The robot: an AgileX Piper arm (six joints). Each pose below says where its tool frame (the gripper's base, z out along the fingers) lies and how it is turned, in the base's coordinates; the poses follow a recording.
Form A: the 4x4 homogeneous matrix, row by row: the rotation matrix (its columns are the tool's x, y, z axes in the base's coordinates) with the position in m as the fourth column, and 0 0 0 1 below. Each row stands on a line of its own.
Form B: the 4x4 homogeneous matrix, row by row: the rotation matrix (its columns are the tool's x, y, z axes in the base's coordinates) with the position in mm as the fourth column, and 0 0 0 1 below. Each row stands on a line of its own. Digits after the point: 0 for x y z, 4 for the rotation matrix.
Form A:
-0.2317, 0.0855, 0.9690, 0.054
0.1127, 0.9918, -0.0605, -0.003
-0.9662, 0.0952, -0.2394, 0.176
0, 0, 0, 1
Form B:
-0.2317, 0.0855, 0.9690, 54
0.1127, 0.9918, -0.0605, -3
-0.9662, 0.0952, -0.2394, 176
0, 0, 0, 1

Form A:
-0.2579, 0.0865, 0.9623, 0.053
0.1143, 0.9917, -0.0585, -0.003
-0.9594, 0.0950, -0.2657, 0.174
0, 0, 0, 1
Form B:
-0.2579, 0.0865, 0.9623, 53
0.1143, 0.9917, -0.0585, -3
-0.9594, 0.0950, -0.2657, 174
0, 0, 0, 1

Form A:
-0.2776, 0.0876, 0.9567, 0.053
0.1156, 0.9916, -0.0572, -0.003
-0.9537, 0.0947, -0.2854, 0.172
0, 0, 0, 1
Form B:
-0.2776, 0.0876, 0.9567, 53
0.1156, 0.9916, -0.0572, -3
-0.9537, 0.0947, -0.2854, 172
0, 0, 0, 1

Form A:
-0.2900, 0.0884, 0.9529, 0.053
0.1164, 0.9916, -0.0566, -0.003
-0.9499, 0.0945, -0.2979, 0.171
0, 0, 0, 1
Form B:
-0.2900, 0.0884, 0.9529, 53
0.1164, 0.9916, -0.0566, -3
-0.9499, 0.0945, -0.2979, 171
0, 0, 0, 1

